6 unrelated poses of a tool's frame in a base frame.
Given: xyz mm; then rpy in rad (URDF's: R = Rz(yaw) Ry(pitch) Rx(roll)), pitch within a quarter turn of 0, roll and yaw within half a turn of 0.
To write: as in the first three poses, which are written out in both.
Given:
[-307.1 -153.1 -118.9 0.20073 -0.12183 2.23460]
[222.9 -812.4 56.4 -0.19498 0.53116 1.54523]
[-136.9 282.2 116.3 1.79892 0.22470 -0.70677]
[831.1 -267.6 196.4 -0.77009 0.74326 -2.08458]
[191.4 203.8 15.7 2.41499 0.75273 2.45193]
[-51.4 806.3 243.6 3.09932 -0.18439 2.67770]
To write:
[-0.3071 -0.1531 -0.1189 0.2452 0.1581 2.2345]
[0.2229 -0.8124 0.0564 -0.5626 0.2739 1.5522]
[-0.1369 0.2822 0.1163 1.7854 -0.4826 -0.7014]
[0.8311 -0.2676 0.1964 0.2699 1.1155 -1.6001]
[0.1914 0.2038 0.0157 0.4255 2.1465 0.4852]
[-0.0514 0.8063 0.2436 -0.6882 -2.8885 -0.1242]

